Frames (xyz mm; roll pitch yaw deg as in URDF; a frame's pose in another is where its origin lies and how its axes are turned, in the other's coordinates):
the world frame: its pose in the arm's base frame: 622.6 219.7 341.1 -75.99 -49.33 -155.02
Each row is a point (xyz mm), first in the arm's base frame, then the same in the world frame.
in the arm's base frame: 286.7 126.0 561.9
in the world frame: 391.7 99.8 -83.6
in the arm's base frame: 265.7 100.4 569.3
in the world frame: 416.8 120.6 -74.0
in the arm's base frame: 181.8 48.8 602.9
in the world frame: 506.0 174.1 -75.6
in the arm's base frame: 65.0 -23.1 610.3
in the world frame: 600.4 273.5 -84.1
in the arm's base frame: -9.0 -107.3 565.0
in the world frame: 632.9 388.6 -66.4
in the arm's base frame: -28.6 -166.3 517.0
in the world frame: 624.3 461.3 -37.9
